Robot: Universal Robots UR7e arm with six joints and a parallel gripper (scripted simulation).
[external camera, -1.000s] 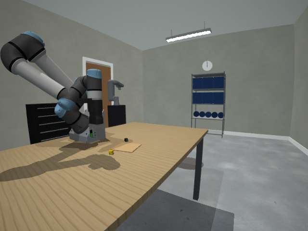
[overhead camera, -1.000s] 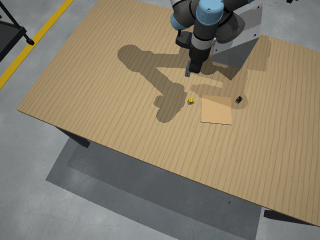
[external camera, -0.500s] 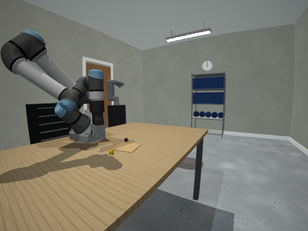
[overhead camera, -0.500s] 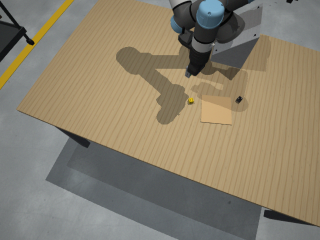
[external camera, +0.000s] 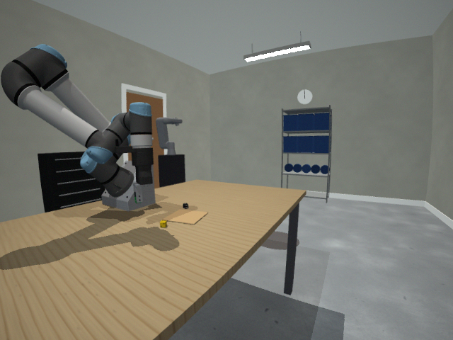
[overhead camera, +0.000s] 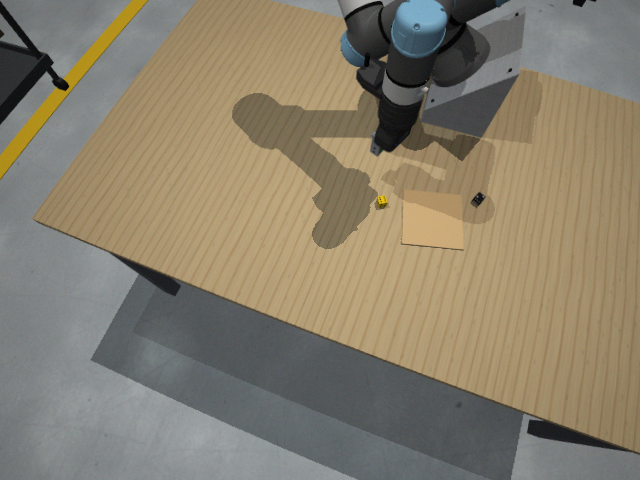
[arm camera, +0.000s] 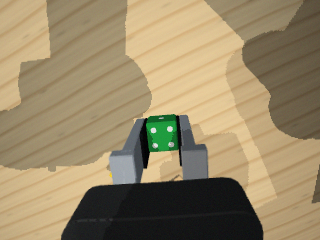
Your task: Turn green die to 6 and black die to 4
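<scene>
The green die is 1 cm below my hand. The rest, counted from my hand: yellow die (10 cm below, 8 cm ahead, 4 cm to the left); then black die (26 cm to the left, 10 cm below, 1 cm ahead); then tan mat (16 cm to the left, 11 cm below, 9 cm ahead).
</scene>
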